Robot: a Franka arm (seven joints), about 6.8 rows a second.
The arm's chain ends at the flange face. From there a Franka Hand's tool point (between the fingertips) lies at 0.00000 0.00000 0.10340 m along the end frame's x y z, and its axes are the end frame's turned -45 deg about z.
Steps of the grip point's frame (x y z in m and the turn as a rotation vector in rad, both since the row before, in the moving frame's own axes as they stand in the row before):
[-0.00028 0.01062 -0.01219 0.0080 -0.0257 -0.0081]
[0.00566 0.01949 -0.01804 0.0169 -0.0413 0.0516]
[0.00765 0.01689 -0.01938 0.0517 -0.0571 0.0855]
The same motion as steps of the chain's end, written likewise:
[0.00977 0.00640 -0.01215 -0.0125 -0.0238 -0.0081]
[0.02208 0.00811 -0.01794 -0.0173 -0.0412 0.0516]
[0.02531 0.00648 -0.01907 -0.0038 -0.0769 0.0855]

